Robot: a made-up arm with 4 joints.
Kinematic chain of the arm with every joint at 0, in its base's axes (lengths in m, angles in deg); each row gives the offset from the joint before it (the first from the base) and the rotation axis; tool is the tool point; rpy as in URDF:
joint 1: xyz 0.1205 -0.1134 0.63 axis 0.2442 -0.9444 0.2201
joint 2: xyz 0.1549 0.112 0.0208 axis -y
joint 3: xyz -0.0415 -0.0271 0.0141 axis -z
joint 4: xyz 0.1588 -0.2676 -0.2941 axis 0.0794 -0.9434 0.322
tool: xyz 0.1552 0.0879 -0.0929 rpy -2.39 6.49 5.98
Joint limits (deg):
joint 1: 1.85..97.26
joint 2: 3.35..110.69
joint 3: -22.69..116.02
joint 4: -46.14..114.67
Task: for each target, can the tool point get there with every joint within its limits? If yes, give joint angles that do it. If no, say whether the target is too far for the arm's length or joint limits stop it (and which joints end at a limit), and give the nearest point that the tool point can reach.
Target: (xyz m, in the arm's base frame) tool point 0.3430 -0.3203 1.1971
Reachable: yes | joints 83.38 84.67 44.81 -29.40
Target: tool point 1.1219 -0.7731 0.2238
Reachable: no: too far | nearest point 0.6986 -0.3333 0.4400 | short by 0.648 m
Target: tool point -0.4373 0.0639 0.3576
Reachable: no: joint limits stop it (at a limit: joint 1, joint 2, joint 3, joint 4) | nearest point -0.0178 -0.1285 0.1625 | short by 0.501 m
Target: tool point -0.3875 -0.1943 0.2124
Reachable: no: joint limits stop it (at a limit: joint 1, joint 2, joint 3) | nearest point -0.0316 -0.2061 0.2171 | short by 0.356 m
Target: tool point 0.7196 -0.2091 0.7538
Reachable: yes | joints 23.37 44.56 9.28 -7.09
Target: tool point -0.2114 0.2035 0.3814
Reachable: no: joint limits stop it (at a limit: joint 1, joint 2, joint 3, joint 4) | nearest point 0.0813 -0.0988 0.4901 | short by 0.435 m
